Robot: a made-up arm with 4 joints.
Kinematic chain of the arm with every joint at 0, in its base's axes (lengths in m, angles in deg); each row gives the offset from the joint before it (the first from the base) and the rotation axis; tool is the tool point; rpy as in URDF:
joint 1: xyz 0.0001 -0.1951 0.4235 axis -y
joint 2: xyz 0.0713 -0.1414 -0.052 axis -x
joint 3: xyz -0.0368 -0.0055 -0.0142 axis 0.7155 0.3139 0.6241
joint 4: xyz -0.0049 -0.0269 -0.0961 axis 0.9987 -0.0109 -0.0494
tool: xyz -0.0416 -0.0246 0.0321 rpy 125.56 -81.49 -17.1
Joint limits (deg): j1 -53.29..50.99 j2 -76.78..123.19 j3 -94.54..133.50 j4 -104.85..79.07
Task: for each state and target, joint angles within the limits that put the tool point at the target. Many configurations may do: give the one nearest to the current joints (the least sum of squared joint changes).
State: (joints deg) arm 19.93 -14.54 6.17 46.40
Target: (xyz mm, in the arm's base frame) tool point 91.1 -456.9 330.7
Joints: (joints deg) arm 50.98 28.10 -4.27 78.84
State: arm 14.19 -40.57 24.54 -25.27
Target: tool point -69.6 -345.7 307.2
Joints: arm -26.61 -20.84 19.84 -23.58
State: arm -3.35 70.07 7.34 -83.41
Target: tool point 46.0 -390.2 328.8
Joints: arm 34.91 43.87 14.36 -80.73
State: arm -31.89 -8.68 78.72 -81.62
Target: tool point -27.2 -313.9 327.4
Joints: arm 8.49 -43.71 92.44 -86.41
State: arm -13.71 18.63 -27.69 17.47
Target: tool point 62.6 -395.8 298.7
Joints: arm 33.44 -6.61 -14.21 15.96
